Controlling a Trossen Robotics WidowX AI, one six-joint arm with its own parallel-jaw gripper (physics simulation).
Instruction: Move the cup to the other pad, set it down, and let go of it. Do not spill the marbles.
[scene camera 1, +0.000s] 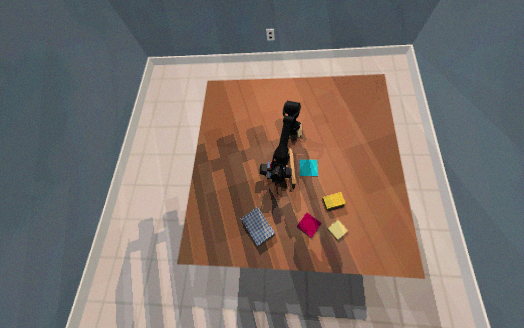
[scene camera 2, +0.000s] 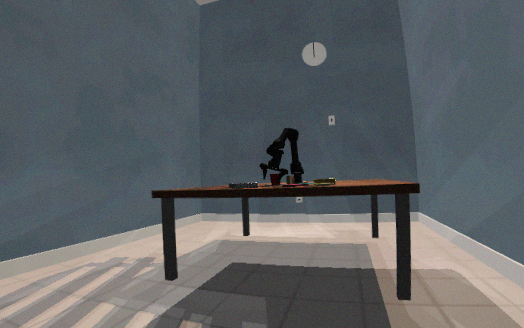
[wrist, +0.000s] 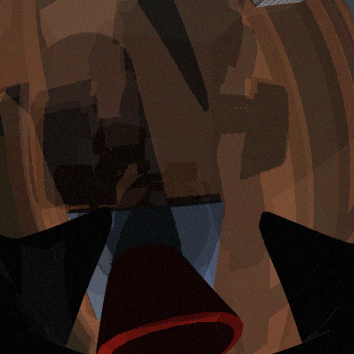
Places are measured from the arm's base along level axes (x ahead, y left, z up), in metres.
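Pixels of known places: gripper, fingertip midpoint: (scene camera 2: 270, 181) (wrist: 187, 218); arm's base, origin of the base link: (scene camera 1: 292, 130) (scene camera 2: 297, 181).
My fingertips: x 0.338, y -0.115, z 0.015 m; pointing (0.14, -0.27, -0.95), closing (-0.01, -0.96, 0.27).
Observation:
For each thing: its middle in the pictures, then the offset to it from my fingertips. "spot": a spot on its surface instead.
- dark red cup, body centre: (wrist: 158, 308) (scene camera 2: 275, 179) dx -0.055, dy +0.020, dz +0.013 m
- blue-grey pad, body centre: (wrist: 150, 265) dx -0.055, dy +0.017, dz -0.034 m
- magenta pad, body centre: (scene camera 1: 309, 224) dx +0.271, dy +0.221, dz -0.021 m
- cyan pad, body centre: (scene camera 1: 308, 168) dx -0.076, dy +0.221, dz -0.034 m
- blue checkered cloth, body centre: (scene camera 2: 242, 185) (scene camera 1: 257, 226) dx +0.297, dy -0.070, dz -0.013 m
- yellow block, body centre: (scene camera 2: 324, 181) (scene camera 1: 333, 200) dx +0.129, dy +0.362, dz -0.010 m
- pale yellow square, surface spot: (scene camera 1: 337, 229) spot: dx +0.288, dy +0.375, dz -0.015 m
- wooden slat, body centre: (scene camera 1: 292, 167) dx -0.065, dy +0.119, dz -0.006 m
A dark red cup (wrist: 165, 291) (scene camera 2: 274, 178) stands upright on a blue-grey pad (wrist: 197, 228) with a faint circle on it. In the wrist view the cup sits low between my fingers, with a gap on each side. Its inside is dark and I cannot see any marbles. My gripper (wrist: 187, 218) (scene camera 1: 276, 174) (scene camera 2: 274, 172) is open, hangs just above the cup, and hides it in the overhead view. A magenta pad (scene camera 1: 309, 224) with a circle lies to the front right. A cyan pad (scene camera 1: 308, 167) lies just right of the arm.
A blue checkered cloth (scene camera 1: 257, 226) (scene camera 2: 243, 185) lies front left. A yellow block (scene camera 1: 333, 200) (scene camera 2: 324, 181) and a pale yellow square (scene camera 1: 337, 229) lie near the magenta pad. A wooden slat (scene camera 1: 292, 167) lies between the gripper and the cyan pad.

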